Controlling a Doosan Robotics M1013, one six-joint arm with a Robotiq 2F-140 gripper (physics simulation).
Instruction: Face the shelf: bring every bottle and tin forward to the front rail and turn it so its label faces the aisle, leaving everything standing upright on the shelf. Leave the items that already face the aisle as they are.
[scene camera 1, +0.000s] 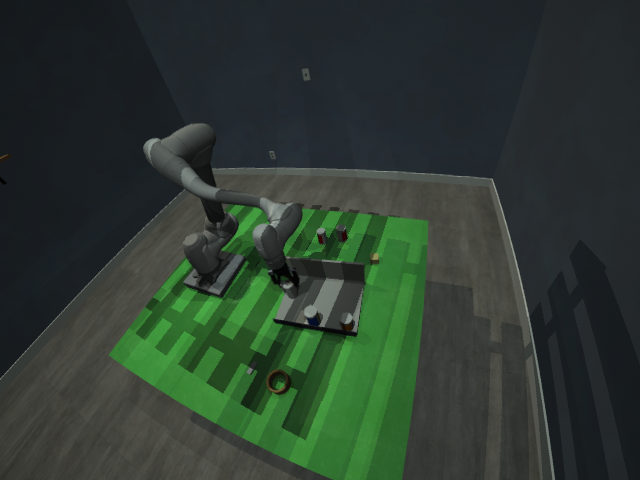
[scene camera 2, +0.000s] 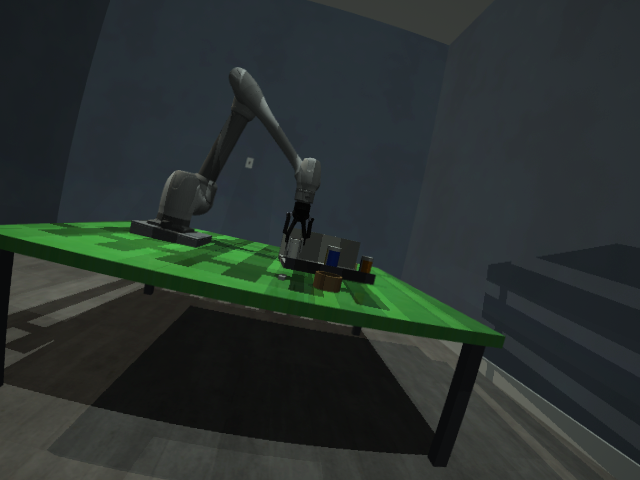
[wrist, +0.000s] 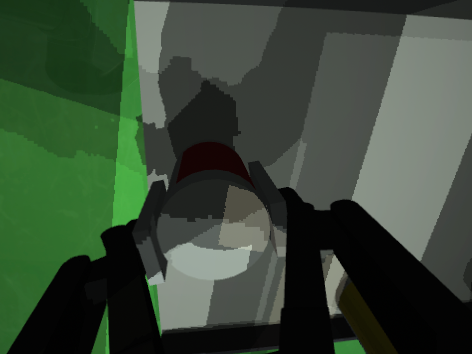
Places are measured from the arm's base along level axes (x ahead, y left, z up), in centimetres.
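Where they show: gripper, fingertip midpoint: (scene camera 1: 291, 290) (scene camera 2: 293, 251); arm's base, link origin: (scene camera 1: 211, 269) (scene camera 2: 171, 227).
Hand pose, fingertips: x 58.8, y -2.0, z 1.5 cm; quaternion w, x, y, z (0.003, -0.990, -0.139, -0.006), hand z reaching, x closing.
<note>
Things, the pixels of their top centre, and the offset from my fingertips. "spot": a spot on its surface instead.
- grey tin, top centre: (wrist: 216, 233) (scene camera 2: 295, 239) (scene camera 1: 288, 283) dx +0.0, dy +0.0, dz +5.9 cm
- front rail, surface spot: (wrist: 225, 335) (scene camera 1: 285, 322) spot: dx +2.9, dy -16.3, dz -3.2 cm
- blue-labelled tin, top centre: (scene camera 2: 334, 246) (scene camera 1: 310, 311) dx +16.9, dy -11.8, dz +6.8 cm
- orange-labelled tin, top centre: (scene camera 1: 346, 318) (scene camera 2: 367, 256) dx +33.0, dy -10.5, dz +5.5 cm
- small yellow block, top centre: (scene camera 1: 374, 256) dx +37.3, dy +32.5, dz -2.3 cm
- brown ring, top centre: (scene camera 2: 329, 274) (scene camera 1: 277, 380) dx +11.5, dy -43.0, dz -1.1 cm
- small grey piece, top centre: (scene camera 2: 282, 275) (scene camera 1: 251, 367) dx -4.0, dy -41.3, dz -4.9 cm
A grey tin (scene camera 1: 289, 291) (scene camera 2: 294, 250) (wrist: 212, 260) with a red label patch is upright at the left side of the shelf (scene camera 1: 326, 297) (scene camera 2: 348, 251) (wrist: 300, 65). The red patch faces the back panel in the wrist view. My gripper (scene camera 1: 285, 284) (scene camera 2: 295, 240) (wrist: 210, 191) points down and is shut on this tin, a pad on each side; its base is hidden. The tin is apart from the front rail (scene camera 1: 289, 323) (wrist: 225, 335). A blue-labelled tin (scene camera 1: 312, 316) (scene camera 2: 333, 257) and an orange-labelled tin (scene camera 1: 346, 322) (scene camera 2: 366, 265) stand at the rail, labels outward.
Two red-marked cans (scene camera 1: 321, 236) (scene camera 1: 341, 234) stand on the green table behind the shelf. A small yellow block (scene camera 1: 374, 258) lies right of the back panel. A brown ring (scene camera 1: 278, 392) (scene camera 2: 327, 282) and a small grey piece (scene camera 1: 251, 367) (scene camera 2: 281, 276) lie in front.
</note>
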